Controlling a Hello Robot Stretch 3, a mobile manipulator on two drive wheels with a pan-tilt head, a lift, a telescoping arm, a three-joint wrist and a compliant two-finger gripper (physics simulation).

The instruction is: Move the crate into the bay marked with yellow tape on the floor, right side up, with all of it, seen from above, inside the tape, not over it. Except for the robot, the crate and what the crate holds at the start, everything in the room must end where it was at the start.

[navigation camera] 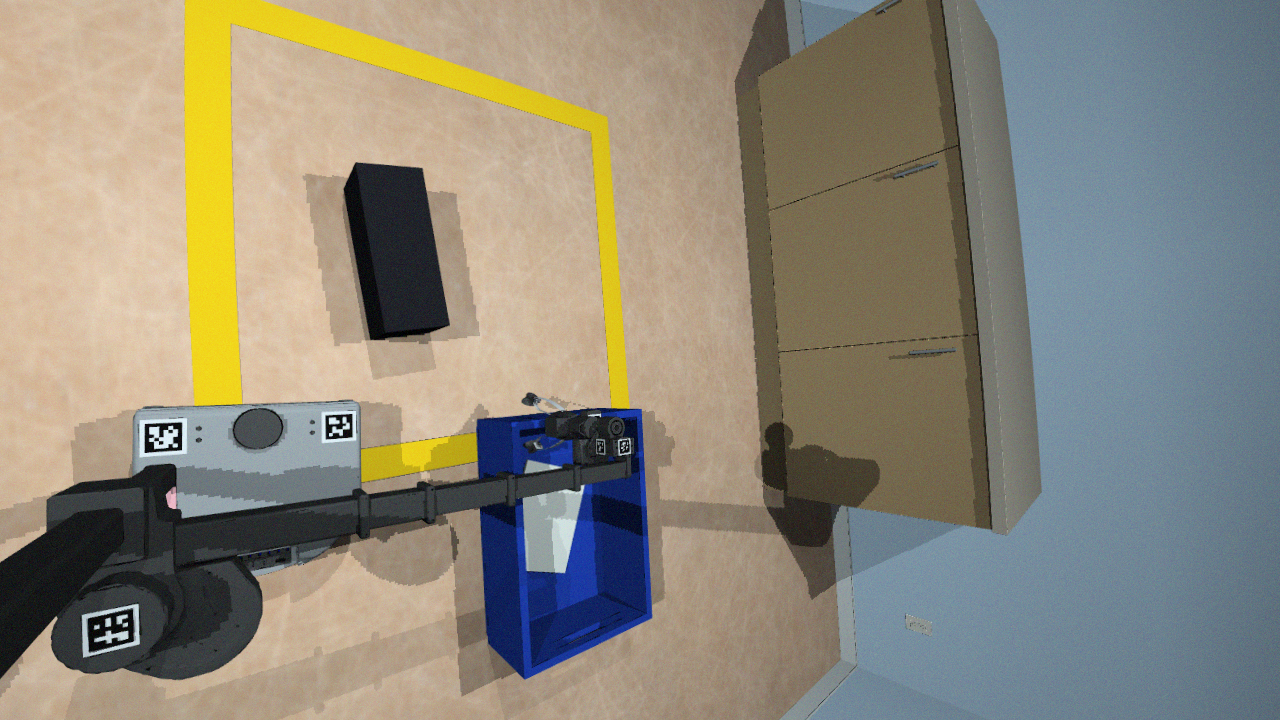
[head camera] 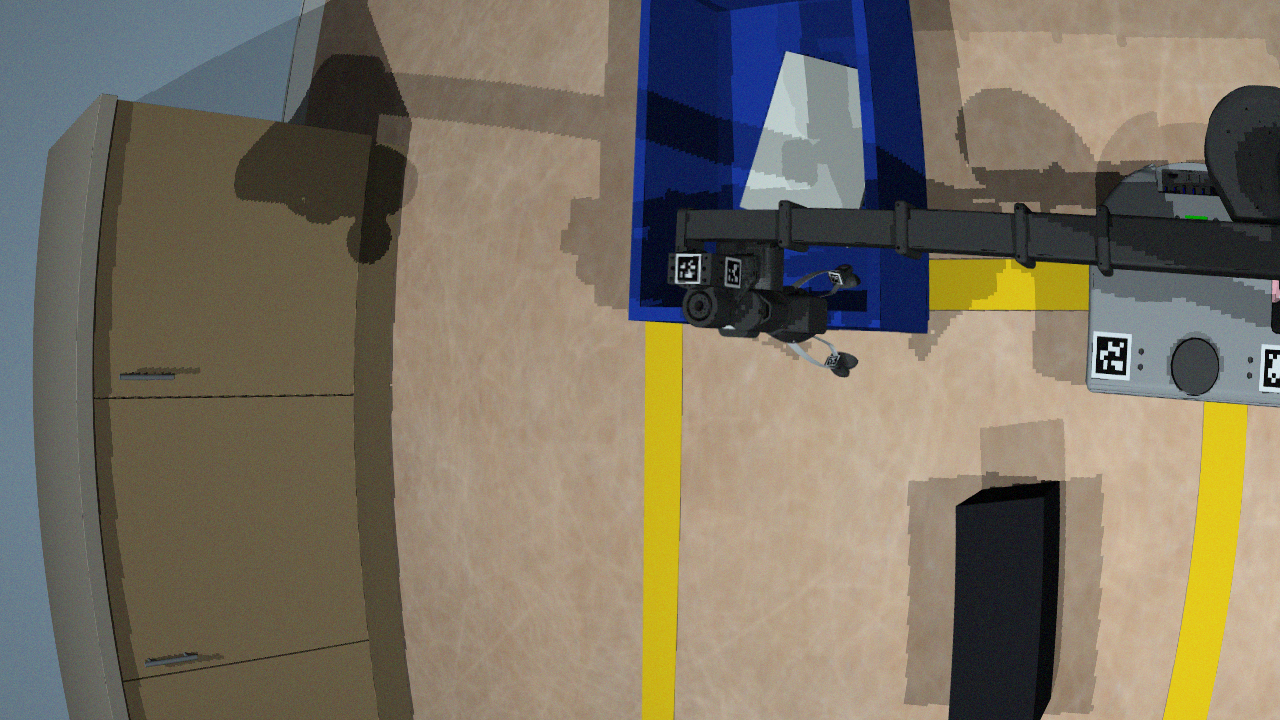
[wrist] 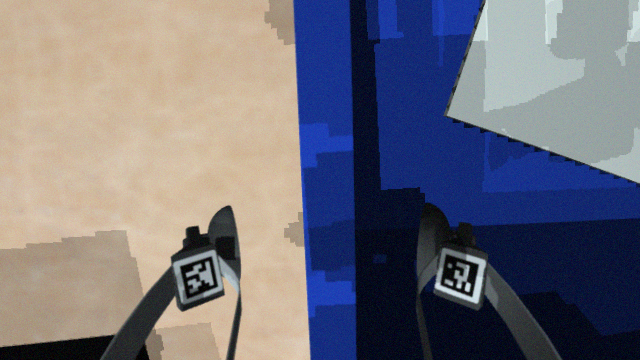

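Seen in the pictures: robot's base at its link origin: [navigation camera: 258, 426] [head camera: 1191, 363].
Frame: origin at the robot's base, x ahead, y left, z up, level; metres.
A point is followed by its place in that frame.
Observation:
The blue open-topped crate [head camera: 897, 116] {x -0.327, y -0.478, z 0.121 m} [navigation camera: 508, 608] {x -0.470, y -0.482, z 0.152 m} [wrist: 327, 200] stands upright on the floor and holds a pale grey-white block [head camera: 819, 98] {x -0.388, y -0.656, z 0.028 m} [navigation camera: 548, 537] {x -0.367, y -0.666, z 0.028 m} [wrist: 530, 85]. One end of the crate covers a corner of the yellow tape [head camera: 663, 519] {x 0.332, y -0.942, z 0.001 m} [navigation camera: 212, 223] {x 0.420, y 0.083, z 0.001 m}; most of it lies outside the bay. My gripper [head camera: 844, 319] {x -0.022, y -0.540, z 0.161 m} [navigation camera: 532, 421] {x -0.022, y -0.540, z 0.161 m} [wrist: 328, 230] {x -0.022, y -0.540, z 0.161 m} is open at that end. In the wrist view its fingers stand apart on either side of the end wall, one over the floor side and one over the inside, with a gap to the wall on each side.
A black box [head camera: 1002, 608] {x 0.351, y -0.250, z 0.161 m} [navigation camera: 398, 250] {x 0.371, y -0.241, z 0.161 m} stands inside the taped bay. My grey base [head camera: 1163, 331] {x -0.038, y -0.051, z 0.160 m} [navigation camera: 259, 465] {x -0.063, y -0.001, z 0.159 m} covers another part of the tape. My extended arm [head camera: 966, 234] {x -0.100, y -0.261, z 0.516 m} [navigation camera: 465, 495] {x -0.100, y -0.255, z 0.515 m} crosses above the crate. A brown cabinet [head camera: 232, 501] {x 0.406, y -1.682, z 0.516 m} [navigation camera: 872, 268] {x 0.449, y -1.681, z 0.561 m} stands along the blue wall [navigation camera: 1163, 358] {x 0.090, y -2.328, z 1.272 m}.

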